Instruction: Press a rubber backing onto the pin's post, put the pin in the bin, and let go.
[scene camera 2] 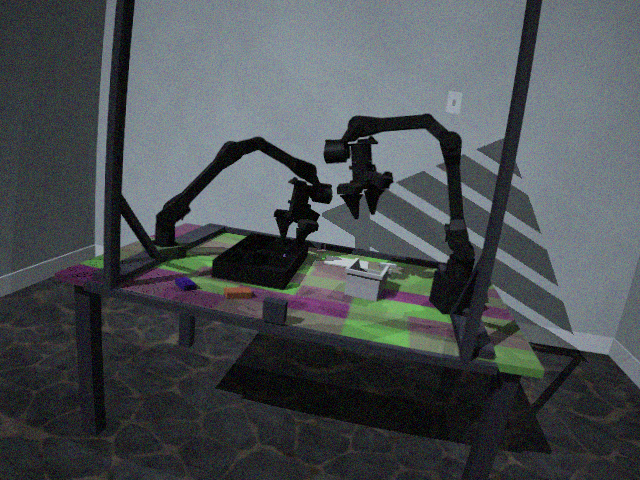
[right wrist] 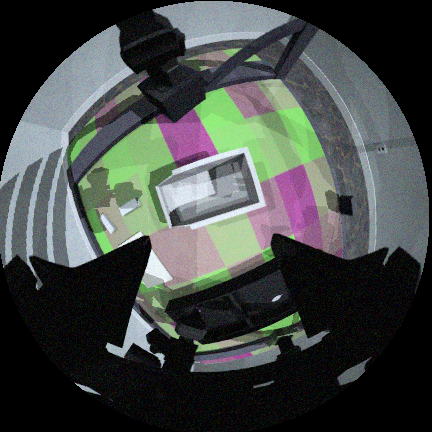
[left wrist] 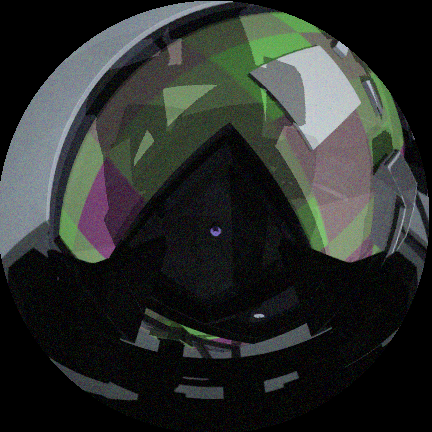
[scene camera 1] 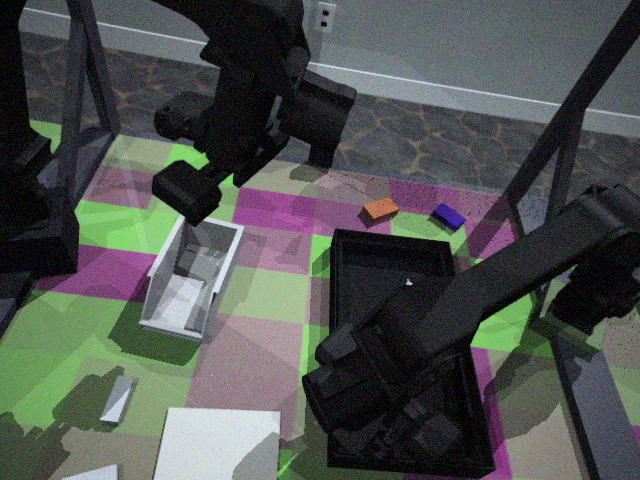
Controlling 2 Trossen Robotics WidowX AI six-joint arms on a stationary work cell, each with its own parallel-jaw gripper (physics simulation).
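Where they show: left gripper, fingertip midpoint: [scene camera 2: 290, 244] [right wrist: 192, 318] [left wrist: 224, 243]; right gripper, fingertip midpoint: [scene camera 2: 364, 216] [right wrist: 211, 241] [scene camera 1: 215, 204]; left arm's base, origin of the base link: [scene camera 2: 164, 243] [right wrist: 283, 339] [left wrist: 170, 341] [scene camera 1: 574, 311]; right arm's base, origin of the base link: [scene camera 2: 458, 277] [right wrist: 167, 77] [scene camera 1: 23, 213].
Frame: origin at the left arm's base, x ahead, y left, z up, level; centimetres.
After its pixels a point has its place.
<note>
The backing, a small purple ring [left wrist: 215, 231] @(z -2.6, x 20.3, y 34.6 cm), lies on the floor of the black compartmented tray [scene camera 1: 333, 289] @(z 0.0, x 35.6, y 21.5 cm) [scene camera 2: 248, 273] @(z -0.9, x 32.7, y 5.9 cm) [right wrist: 225, 292] @(z 0.8, x 32.1, y 27.5 cm). The small white pin [scene camera 1: 408, 282] @(z -3.1, x 26.1, y 9.9 cm) [left wrist: 258, 315] @(z -3.2, x 25.1, y 10.9 cm) [right wrist: 277, 298] @(z -3.1, x 24.9, y 10.4 cm) lies in another part of that tray; its post cannot be made out. The bin, a light grey open box [scene camera 1: 225, 263] @(z 3.8, x 50.6, y 30.1 cm) [scene camera 2: 363, 284] @(z 0.2, x 57.9, y 25.1 cm) [right wrist: 256, 177] @(z 3.8, x 57.4, y 24.4 cm), stands beside the tray. My left gripper [scene camera 2: 292, 239] @(z 1.0, x 21.2, y 35.6 cm) [left wrist: 224, 243] @(z 1.0, x 21.2, y 35.6 cm) is open and empty, low over the tray with the purple ring between its fingertips in view. My right gripper [scene camera 1: 216, 202] @(z 17.3, x 51.3, y 31.2 cm) [scene camera 2: 364, 214] @(z 17.3, x 51.3, y 31.2 cm) [right wrist: 211, 241] @(z 17.3, x 51.3, y 31.2 cm) is open and empty, high above the bin area.
An orange block [scene camera 1: 380, 208] @(z -2.2, x 38.1, y -2.1 cm) [scene camera 2: 238, 293] @(z -2.4, x 39.6, y -3.7 cm) and a blue block [scene camera 1: 448, 217] @(z -2.4, x 26.0, y -9.1 cm) [scene camera 2: 185, 283] @(z -2.4, x 27.3, y -11.0 cm) lie beyond the tray in scene camera 1. A flat white panel [scene camera 1: 211, 439] @(z -3.3, x 37.4, y 49.3 cm) [left wrist: 330, 95] @(z -3.3, x 36.8, y 48.3 cm) and a small grey block [scene camera 1: 118, 399] @(z -2.6, x 50.5, y 52.2 cm) lie near the bin. The left arm hides part of the tray.
</note>
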